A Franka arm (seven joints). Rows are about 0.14 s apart.
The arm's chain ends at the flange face. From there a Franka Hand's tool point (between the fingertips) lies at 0.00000 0.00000 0.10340 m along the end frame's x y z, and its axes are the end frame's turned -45 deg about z.
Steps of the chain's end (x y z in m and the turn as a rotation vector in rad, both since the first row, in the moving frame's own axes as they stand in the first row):
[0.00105 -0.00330 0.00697 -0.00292 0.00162 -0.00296]
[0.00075 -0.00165 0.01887 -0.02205 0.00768 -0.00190]
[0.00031 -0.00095 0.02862 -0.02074 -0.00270 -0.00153]
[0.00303 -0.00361 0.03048 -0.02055 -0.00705 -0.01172]
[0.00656 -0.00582 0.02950 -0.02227 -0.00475 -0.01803]
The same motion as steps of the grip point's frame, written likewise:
[0.00298 -0.00126 0.00697 -0.00321 -0.00092 -0.00296]
[0.00065 0.00154 0.01884 -0.02102 -0.01016 -0.00190]
[-0.00082 0.00087 0.02860 -0.01276 -0.01657 -0.00153]
[0.00268 0.00059 0.03046 -0.00955 -0.01952 -0.01172]
[0.00679 0.00182 0.02947 -0.01239 -0.01911 -0.01803]

